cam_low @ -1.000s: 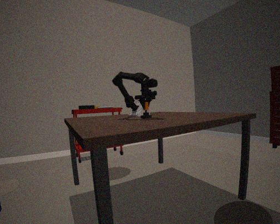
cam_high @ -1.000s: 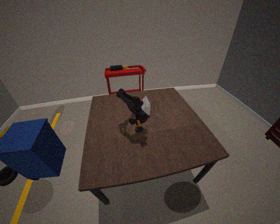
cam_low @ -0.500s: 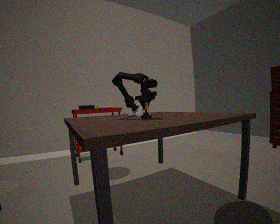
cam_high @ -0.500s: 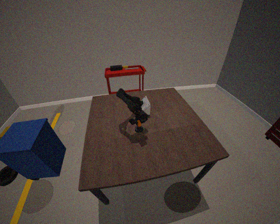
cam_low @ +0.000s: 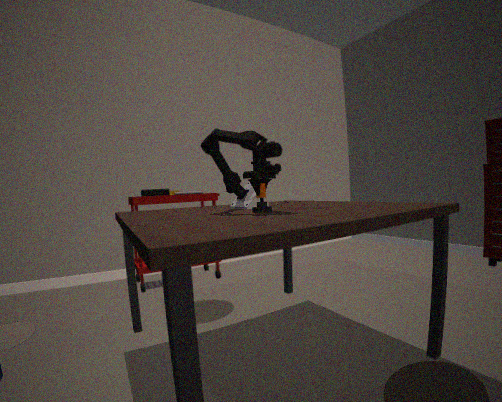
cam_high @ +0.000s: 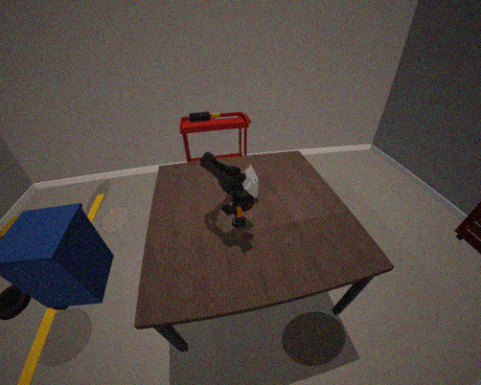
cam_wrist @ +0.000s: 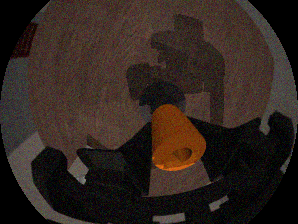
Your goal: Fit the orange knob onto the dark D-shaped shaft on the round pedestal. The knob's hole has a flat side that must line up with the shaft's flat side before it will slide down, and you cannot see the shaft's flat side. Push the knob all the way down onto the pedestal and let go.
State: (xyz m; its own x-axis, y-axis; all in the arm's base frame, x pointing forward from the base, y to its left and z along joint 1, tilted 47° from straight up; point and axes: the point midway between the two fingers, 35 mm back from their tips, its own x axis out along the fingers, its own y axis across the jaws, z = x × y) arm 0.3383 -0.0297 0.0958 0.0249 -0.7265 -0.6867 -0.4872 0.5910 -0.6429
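The orange knob lies 2 cm above my gripper tip. From my gripper tip the other things lie so: round dark pedestal 4 cm below.
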